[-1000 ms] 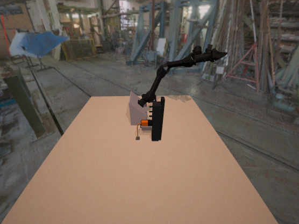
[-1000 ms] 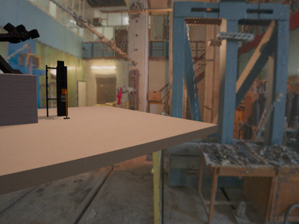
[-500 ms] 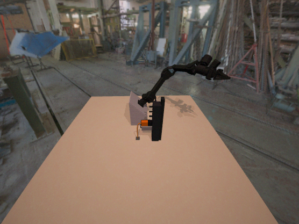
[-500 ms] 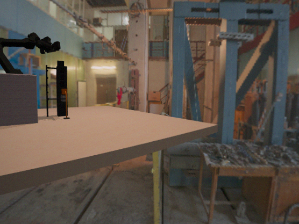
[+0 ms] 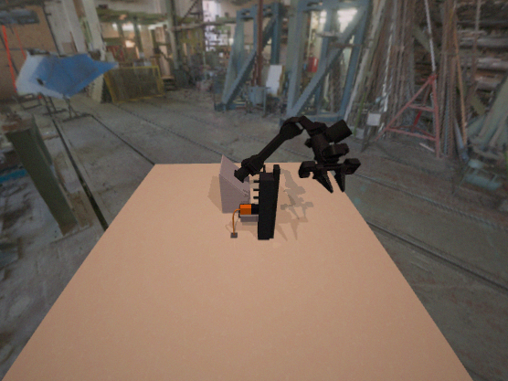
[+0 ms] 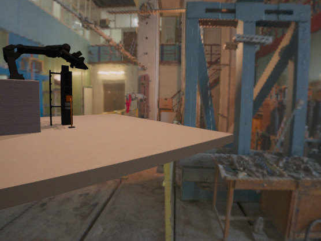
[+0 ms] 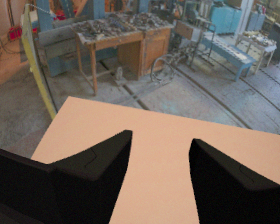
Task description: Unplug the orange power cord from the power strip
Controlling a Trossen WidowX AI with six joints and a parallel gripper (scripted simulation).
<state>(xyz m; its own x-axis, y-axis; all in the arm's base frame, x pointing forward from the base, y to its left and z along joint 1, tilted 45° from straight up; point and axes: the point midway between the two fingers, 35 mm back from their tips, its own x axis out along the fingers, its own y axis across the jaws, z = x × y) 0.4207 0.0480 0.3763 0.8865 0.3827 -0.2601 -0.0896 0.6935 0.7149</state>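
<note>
My gripper tip is now 25 cm to the left of the orange plug, 21 cm above it and 19 cm past it. Also, from my gripper tip: black power strip: 22 cm below, 18 cm to the right, 18 cm behind; then grey end piece: 38 cm below, 32 cm to the right, 18 cm behind.
</note>
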